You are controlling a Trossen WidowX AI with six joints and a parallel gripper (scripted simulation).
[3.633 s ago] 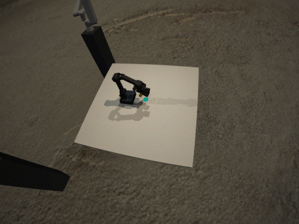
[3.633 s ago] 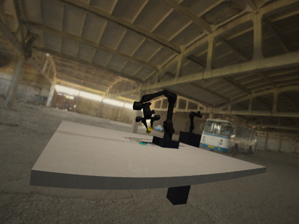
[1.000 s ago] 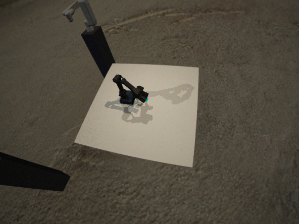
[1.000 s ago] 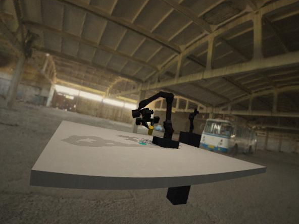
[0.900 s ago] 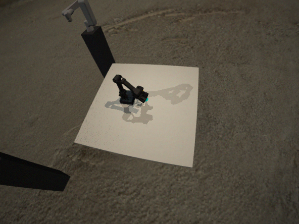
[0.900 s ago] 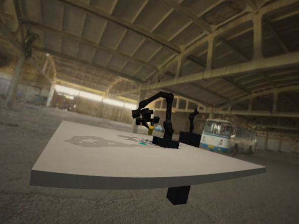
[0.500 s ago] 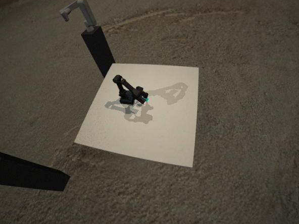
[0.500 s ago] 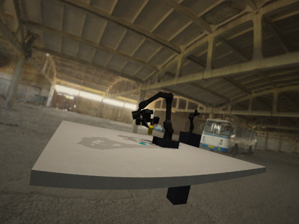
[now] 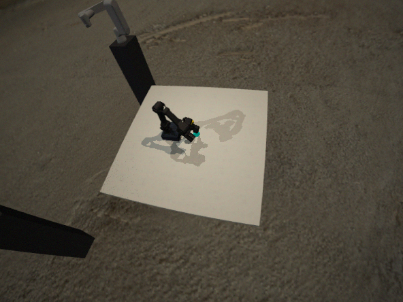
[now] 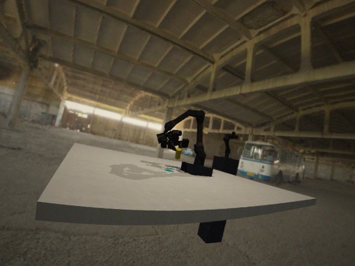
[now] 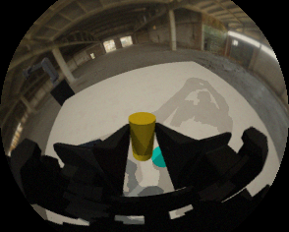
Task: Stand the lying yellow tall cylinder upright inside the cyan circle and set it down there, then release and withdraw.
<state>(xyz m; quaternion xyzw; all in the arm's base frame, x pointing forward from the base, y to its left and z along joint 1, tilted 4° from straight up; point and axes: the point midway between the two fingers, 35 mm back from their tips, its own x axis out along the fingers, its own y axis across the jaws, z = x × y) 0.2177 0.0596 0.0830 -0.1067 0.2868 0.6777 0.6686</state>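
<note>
My gripper tip is now 3 cm short of the cyan circle, 2 cm to the left of it and 14 cm above it. From my gripper tip the other things lie so: yellow tall cylinder 1 cm to the right, 2 cm below.
</note>
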